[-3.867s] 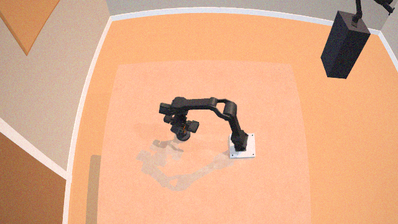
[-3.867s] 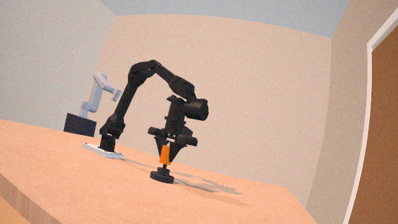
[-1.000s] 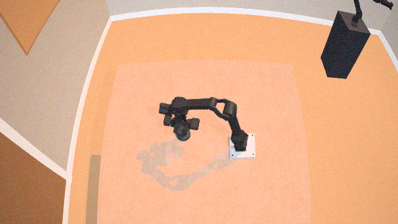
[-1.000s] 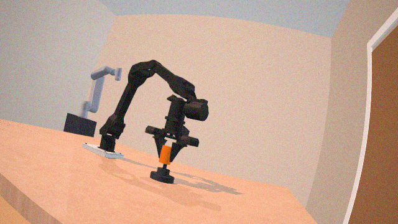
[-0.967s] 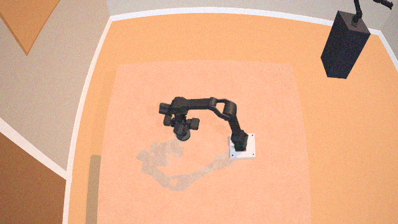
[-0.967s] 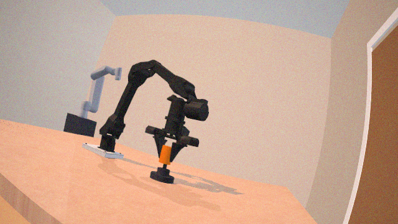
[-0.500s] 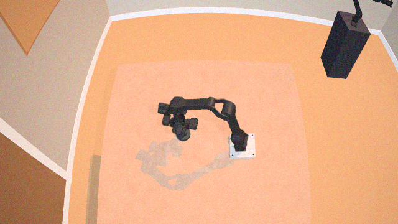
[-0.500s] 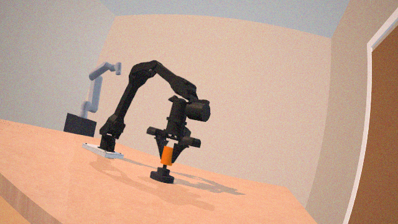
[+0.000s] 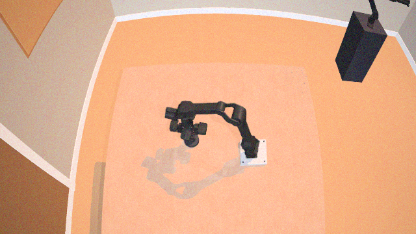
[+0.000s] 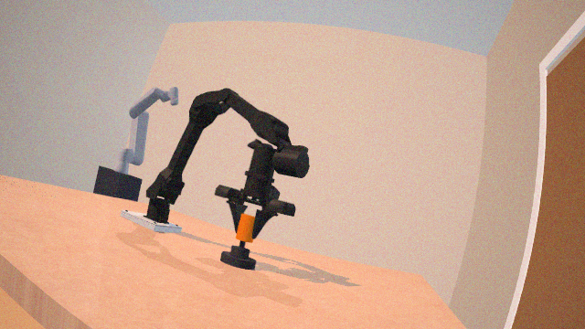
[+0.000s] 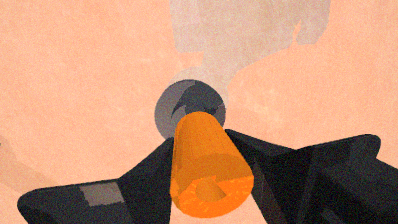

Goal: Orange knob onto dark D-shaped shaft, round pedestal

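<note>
The orange knob lies 20 mm above my gripper tip. The rest, counted from my gripper tip: round dark pedestal: 40 mm below.
</note>
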